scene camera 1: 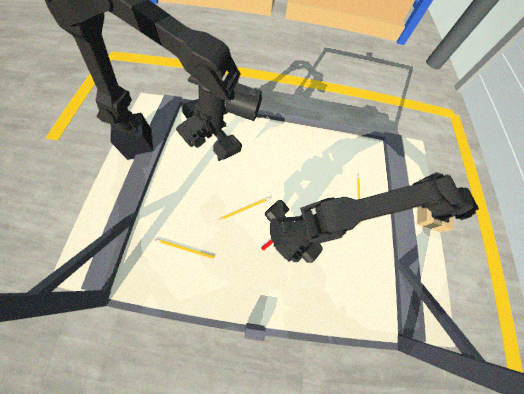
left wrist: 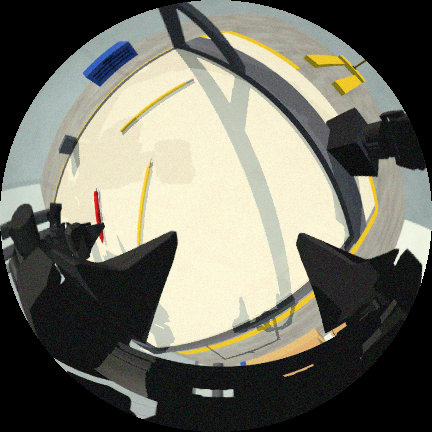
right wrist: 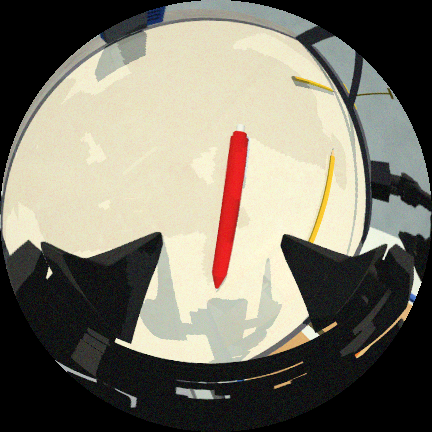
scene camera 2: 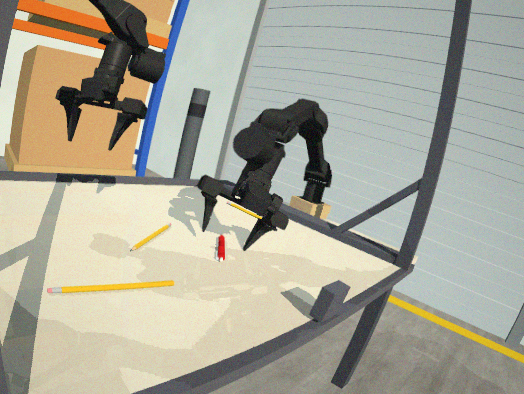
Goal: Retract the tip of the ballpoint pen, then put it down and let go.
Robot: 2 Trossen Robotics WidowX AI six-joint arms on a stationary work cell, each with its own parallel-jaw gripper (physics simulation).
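Frame: origin at the left arm's base, x ahead, y left, z up, level; millimetres.
Seen in the pictures: left gripper, between the fingertips: (scene camera 1: 210, 149) (left wrist: 240, 238) (right wrist: 400, 233) (scene camera 2: 89, 145); right gripper, between the fingertips: (left wrist: 96, 223) (right wrist: 224, 240) (scene camera 2: 223, 241); left arm's base, origin of its link: (scene camera 1: 126, 126) (left wrist: 368, 140); right arm's base, origin of its link: (scene camera 2: 311, 200).
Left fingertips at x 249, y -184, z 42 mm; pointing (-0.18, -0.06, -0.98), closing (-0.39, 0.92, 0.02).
Note:
Pixels of each thing's middle, then the offset from my left fingertips to it.
- red ballpoint pen, middle of its body: (right wrist: 229, 215) (scene camera 2: 220, 246) (left wrist: 98, 216) (scene camera 1: 276, 236) dx +135, dy -262, dz -142 mm
- yellow pencil, middle of its body: (right wrist: 322, 205) (scene camera 2: 152, 236) (left wrist: 141, 206) (scene camera 1: 244, 208) dx +63, dy -147, dz -145 mm
- third pencil, middle of its body: (scene camera 2: 249, 213) (scene camera 1: 359, 197) dx +459, dy -209, dz -145 mm
- dark block, middle of its body: (scene camera 2: 330, 300) (scene camera 1: 254, 331) (left wrist: 67, 144) dx +0, dy -491, dz -117 mm
A red ballpoint pen (scene camera 1: 267, 245) (scene camera 2: 221, 247) (left wrist: 98, 215) (right wrist: 231, 205) lies flat on the table. In the right wrist view its red cone points down between the fingers, its white button sticks out at the upper end, and no metal point can be made out at the cone. My right gripper (scene camera 1: 292, 235) (scene camera 2: 224, 240) (right wrist: 224, 240) is open and empty above the pen, one finger on each side of its cone end, not touching it. In scene camera 1 it hides part of the pen. My left gripper (scene camera 1: 209, 140) (scene camera 2: 90, 144) (left wrist: 240, 238) is open and empty, high above the table, away from the pen.
One yellow pencil (scene camera 1: 246, 207) (scene camera 2: 150, 237) (left wrist: 144, 200) (right wrist: 326, 195) lies near the pen. Another pencil (scene camera 1: 185, 247) (scene camera 2: 110, 287) (left wrist: 157, 104) lies farther left in scene camera 1, and a third pencil (scene camera 1: 358, 186) (scene camera 2: 245, 210) lies beyond the right gripper. A dark block (scene camera 1: 255, 332) (scene camera 2: 330, 300) stands at the table edge.

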